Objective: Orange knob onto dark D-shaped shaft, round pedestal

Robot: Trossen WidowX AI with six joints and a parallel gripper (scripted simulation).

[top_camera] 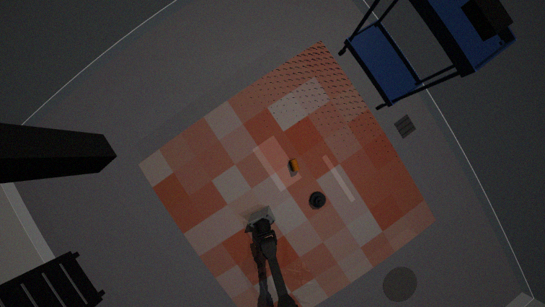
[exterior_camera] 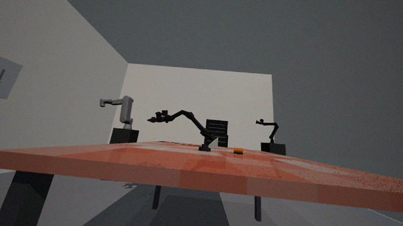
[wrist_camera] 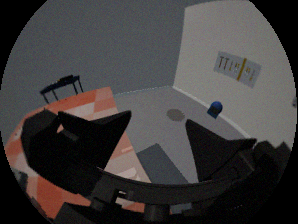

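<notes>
My gripper tip is 800 mm to the right of the orange knob, 380 mm short of it and 200 mm above it. Also, from my gripper tip: dark round pedestal 570 mm to the left, 370 mm ahead, 190 mm below.
</notes>
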